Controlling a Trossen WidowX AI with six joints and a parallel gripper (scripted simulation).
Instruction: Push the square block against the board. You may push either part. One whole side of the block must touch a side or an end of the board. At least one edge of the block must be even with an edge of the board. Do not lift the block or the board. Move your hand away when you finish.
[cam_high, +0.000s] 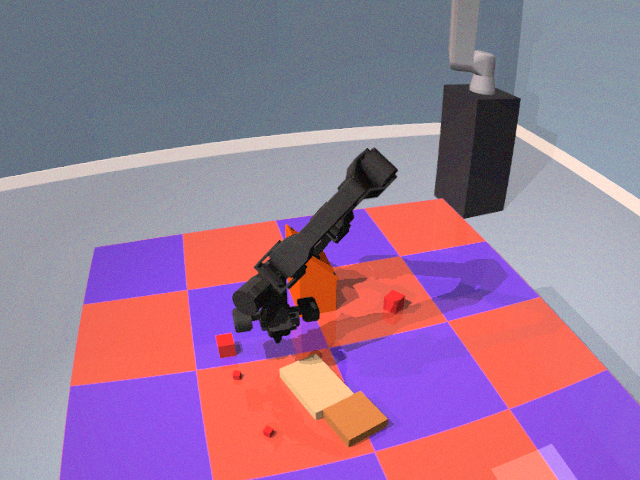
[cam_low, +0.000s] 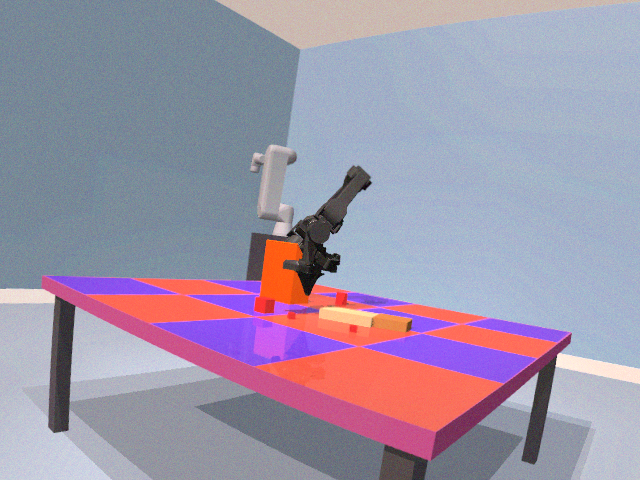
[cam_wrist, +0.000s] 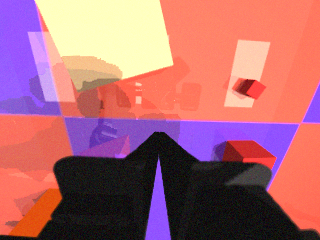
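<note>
The board is 120 mm ahead of my gripper tip, 50 mm to the left of it and 40 mm below it. The rest, counted from my gripper tip: brown square block 240 mm ahead, 90 mm to the left, 40 mm below.
</note>
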